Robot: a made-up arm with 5 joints.
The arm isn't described. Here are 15 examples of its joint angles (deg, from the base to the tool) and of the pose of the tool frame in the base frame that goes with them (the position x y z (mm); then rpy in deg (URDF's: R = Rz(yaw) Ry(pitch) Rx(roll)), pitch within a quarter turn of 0, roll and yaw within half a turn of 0).
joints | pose
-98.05 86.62 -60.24 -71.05 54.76 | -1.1 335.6 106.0 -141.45 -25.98 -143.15
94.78 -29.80 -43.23 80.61 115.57 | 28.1 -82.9 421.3 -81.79 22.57 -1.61
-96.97 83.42 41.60 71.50 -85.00 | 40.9 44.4 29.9 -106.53 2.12 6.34
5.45 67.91 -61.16 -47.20 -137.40 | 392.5 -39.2 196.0 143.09 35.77 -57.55
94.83 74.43 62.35 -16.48 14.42 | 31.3 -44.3 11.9 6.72 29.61 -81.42
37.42 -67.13 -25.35 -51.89 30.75 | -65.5 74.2 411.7 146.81 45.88 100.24
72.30 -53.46 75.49 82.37 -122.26 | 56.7 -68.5 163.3 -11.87 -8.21 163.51
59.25 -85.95 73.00 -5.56 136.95 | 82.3 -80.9 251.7 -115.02 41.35 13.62
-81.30 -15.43 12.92 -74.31 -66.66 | 74.5 183.6 354.3 167.63 -4.59 -28.75
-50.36 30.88 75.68 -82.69 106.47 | 135.6 105.8 92.0 -65.51 12.49 145.99
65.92 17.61 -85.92 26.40 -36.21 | 114.1 -178.1 443.1 144.96 -35.33 164.56
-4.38 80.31 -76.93 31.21 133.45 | 398.6 21.8 113.0 -47.73 32.44 120.38
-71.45 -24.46 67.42 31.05 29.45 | 88.3 124.1 147.4 -7.33 -14.25 99.03
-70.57 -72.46 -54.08 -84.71 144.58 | -26.4 -207.1 313.8 45.55 -42.20 -166.04
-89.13 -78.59 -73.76 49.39 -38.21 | 42.8 -232.9 325.8 -171.41 9.74 -49.14
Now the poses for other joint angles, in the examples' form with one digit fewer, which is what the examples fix.
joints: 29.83 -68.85 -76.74 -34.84 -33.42
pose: -181 121 311 -89.3 53.8 -119.2
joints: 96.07 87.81 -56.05 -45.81 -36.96
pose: -1 -342 68 111.4 -48.2 157.7
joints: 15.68 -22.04 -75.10 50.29 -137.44
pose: 64 -12 472 149.0 31.7 -64.4
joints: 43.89 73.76 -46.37 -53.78 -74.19
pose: 288 -246 121 117.0 -11.6 -139.8
